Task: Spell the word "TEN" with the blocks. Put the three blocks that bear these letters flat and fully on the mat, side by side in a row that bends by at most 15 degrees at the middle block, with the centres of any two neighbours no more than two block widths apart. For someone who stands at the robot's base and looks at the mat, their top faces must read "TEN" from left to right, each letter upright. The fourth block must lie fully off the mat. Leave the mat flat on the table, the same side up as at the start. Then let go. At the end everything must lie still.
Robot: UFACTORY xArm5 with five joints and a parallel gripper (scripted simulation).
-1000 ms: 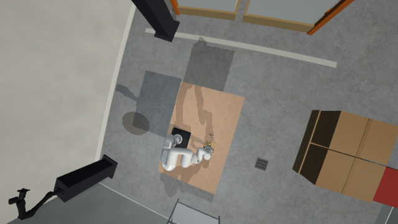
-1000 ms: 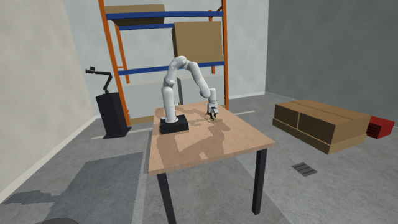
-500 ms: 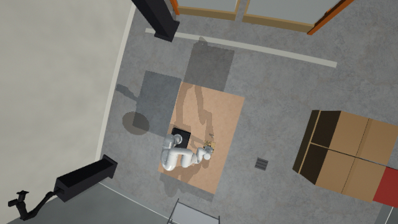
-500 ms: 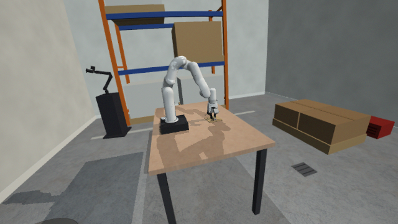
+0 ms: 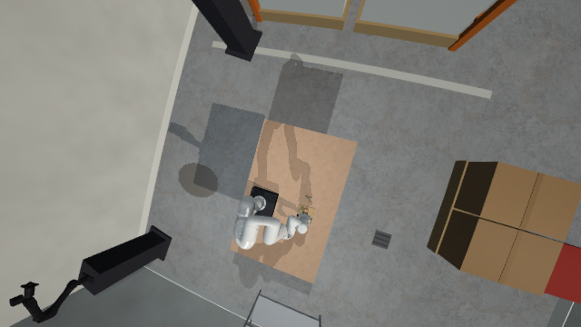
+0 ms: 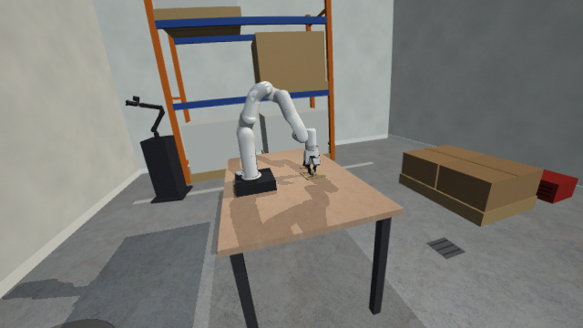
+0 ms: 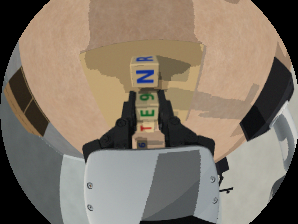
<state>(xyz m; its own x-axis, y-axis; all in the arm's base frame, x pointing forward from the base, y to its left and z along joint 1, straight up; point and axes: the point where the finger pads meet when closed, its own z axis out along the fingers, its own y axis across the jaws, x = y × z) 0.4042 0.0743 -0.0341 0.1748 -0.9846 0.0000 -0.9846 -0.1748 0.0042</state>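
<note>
My gripper is now 30 mm above the tan mat.
</note>
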